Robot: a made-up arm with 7 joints.
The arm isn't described. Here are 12 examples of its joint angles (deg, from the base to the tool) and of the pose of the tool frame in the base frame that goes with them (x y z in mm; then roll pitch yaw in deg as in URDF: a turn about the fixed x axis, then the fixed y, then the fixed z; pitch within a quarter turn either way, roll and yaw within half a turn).
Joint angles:
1: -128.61 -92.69 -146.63 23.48 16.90 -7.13 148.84
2: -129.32 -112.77 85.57 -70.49 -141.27 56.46 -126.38
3: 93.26 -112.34 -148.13 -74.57 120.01 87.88 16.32
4: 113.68 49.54 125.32 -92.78 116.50 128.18 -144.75
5: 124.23 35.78 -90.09 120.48 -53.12 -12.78 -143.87
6: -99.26 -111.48 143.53 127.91 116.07 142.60 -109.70
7: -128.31 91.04 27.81 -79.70 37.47 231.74 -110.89
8: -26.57 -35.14 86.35 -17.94 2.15 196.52 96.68
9: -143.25 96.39 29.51 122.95 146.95 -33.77 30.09
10: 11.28 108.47 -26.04 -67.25 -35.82 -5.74 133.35
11: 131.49 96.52 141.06 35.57 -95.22 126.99 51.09
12: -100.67 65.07 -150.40 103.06 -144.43 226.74 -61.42
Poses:
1: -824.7 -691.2 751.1 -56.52 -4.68 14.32
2: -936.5 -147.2 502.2 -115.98 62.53 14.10
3: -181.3 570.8 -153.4 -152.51 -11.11 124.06
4: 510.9 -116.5 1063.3 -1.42 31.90 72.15
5: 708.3 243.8 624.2 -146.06 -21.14 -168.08
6: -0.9 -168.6 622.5 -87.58 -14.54 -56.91
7: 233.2 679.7 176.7 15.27 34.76 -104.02
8: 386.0 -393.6 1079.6 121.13 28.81 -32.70
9: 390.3 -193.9 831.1 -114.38 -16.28 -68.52
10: -434.6 18.9 -281.3 97.52 -21.94 -36.64
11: 702.0 -532.3 150.4 150.15 -15.00 32.73
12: -274.7 709.2 444.1 46.45 10.40 -15.26
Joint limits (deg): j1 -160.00..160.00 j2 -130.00..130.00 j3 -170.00..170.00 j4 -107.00..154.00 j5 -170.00..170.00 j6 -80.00..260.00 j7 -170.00..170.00
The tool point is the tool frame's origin. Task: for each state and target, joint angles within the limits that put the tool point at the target. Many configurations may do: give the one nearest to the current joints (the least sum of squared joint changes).
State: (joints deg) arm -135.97 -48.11 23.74 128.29 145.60 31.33 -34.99
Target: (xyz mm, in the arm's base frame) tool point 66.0 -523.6 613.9
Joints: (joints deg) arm -129.63 -1.01 38.89 110.27 150.01 35.53 -34.99
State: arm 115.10 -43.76 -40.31 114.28 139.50 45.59 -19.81
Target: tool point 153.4 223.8 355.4
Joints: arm 112.69 -18.74 -45.41 140.10 130.30 79.94 -19.81
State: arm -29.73 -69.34 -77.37 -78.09 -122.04 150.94 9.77
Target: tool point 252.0 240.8 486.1
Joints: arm -2.18 -71.94 -69.54 -106.25 -107.73 153.04 9.77
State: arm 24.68 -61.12 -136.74 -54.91 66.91 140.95 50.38
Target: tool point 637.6 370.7 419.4
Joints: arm 17.23 -80.84 -145.36 -62.02 66.12 141.96 50.38
